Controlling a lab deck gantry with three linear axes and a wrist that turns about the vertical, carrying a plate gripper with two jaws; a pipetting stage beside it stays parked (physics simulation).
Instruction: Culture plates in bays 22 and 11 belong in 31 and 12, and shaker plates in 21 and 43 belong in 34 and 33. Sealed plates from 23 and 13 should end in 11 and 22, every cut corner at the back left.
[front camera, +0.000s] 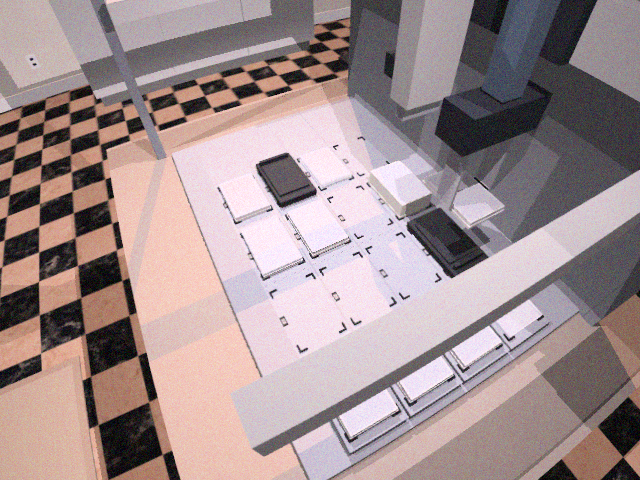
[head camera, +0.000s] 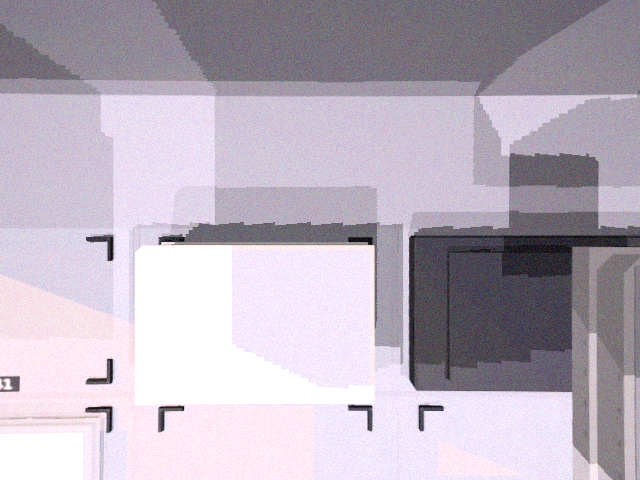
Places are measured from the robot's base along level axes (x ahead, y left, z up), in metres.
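Pixels of known places: gripper, fingertip midpoint: (front camera: 463, 194); robot's base at its link origin: (front camera: 219, 188).
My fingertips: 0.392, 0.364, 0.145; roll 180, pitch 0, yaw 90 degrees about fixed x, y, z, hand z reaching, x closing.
Ahead of a thing's pixels: the offset from my fingertips to its top centre, as dx, dy, dz. "pt": to the spot under its first point.
In the front view my gripper (front camera: 478, 202), under its dark body, is shut on a white shaker plate @[+0.000, +0.000, +0.007] (front camera: 476, 206), held up behind the bare dark shaker @[+0.004, +0.001, -0.114] (front camera: 447, 241) (head camera: 491, 310) of bay 43. Bay 33 @[pt +0.006, -0.108, -0.145] (front camera: 403, 266) (head camera: 491, 423) is free. The shaker @[-0.332, -0.213, -0.114] (front camera: 286, 178) of bay 21 is bare. White plates stand in bay 31 @[pt -0.318, -0.107, -0.131] (front camera: 326, 166) (head camera: 41, 457), bay 12 @[pt -0.156, -0.322, -0.129] (front camera: 271, 245), bay 11 @[pt -0.316, -0.322, -0.131] (front camera: 244, 197) and bay 22 @[pt -0.155, -0.217, -0.131] (front camera: 317, 227). Bay 34 holds a white plate @[+0.164, -0.107, -0.116] (front camera: 476, 347). The held plate's cut corner cannot be made out.
A tall white block @[-0.164, +0.000, -0.103] (front camera: 400, 187) (head camera: 253, 320) stands in bay 42, beside the shaker. More white plates @[+0.164, -0.214, -0.116] (front camera: 426, 379) stand along the right-hand column. A thick pale beam (front camera: 439, 341) crosses the front view and hides part of the deck. A grey structure @[pt -0.062, +0.016, +0.002] (head camera: 607, 361) cuts into the head view at right.
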